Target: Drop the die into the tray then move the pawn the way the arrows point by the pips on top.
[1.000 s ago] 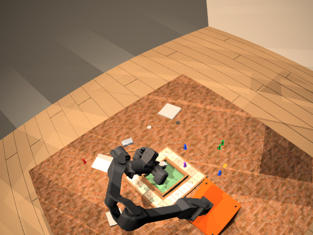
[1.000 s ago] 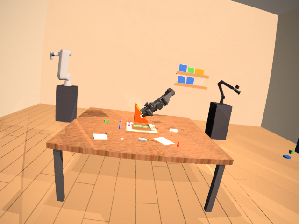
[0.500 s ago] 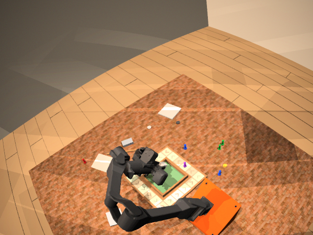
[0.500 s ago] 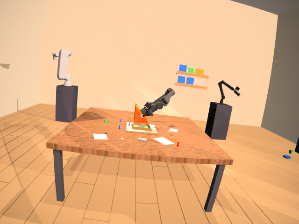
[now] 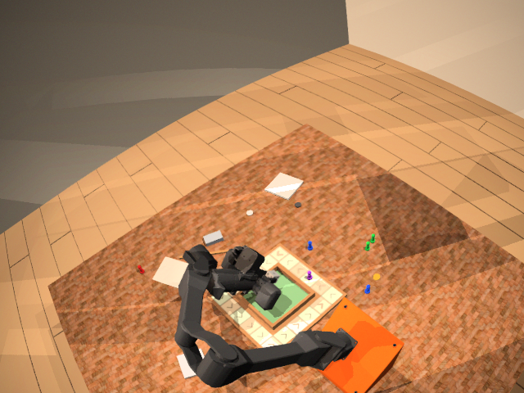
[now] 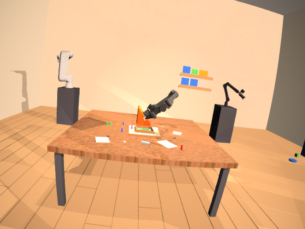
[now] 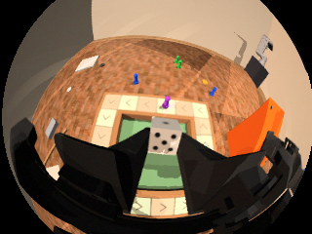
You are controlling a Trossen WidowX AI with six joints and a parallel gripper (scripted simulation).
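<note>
My gripper tip is right at the white die. From my gripper tip the other things lie so: green dice tray (110 mm below); then purple pawn (110 mm to the right, 90 mm below, 20 mm behind); then stick (290 mm ahead, 120 mm below, 60 mm to the left).
</note>
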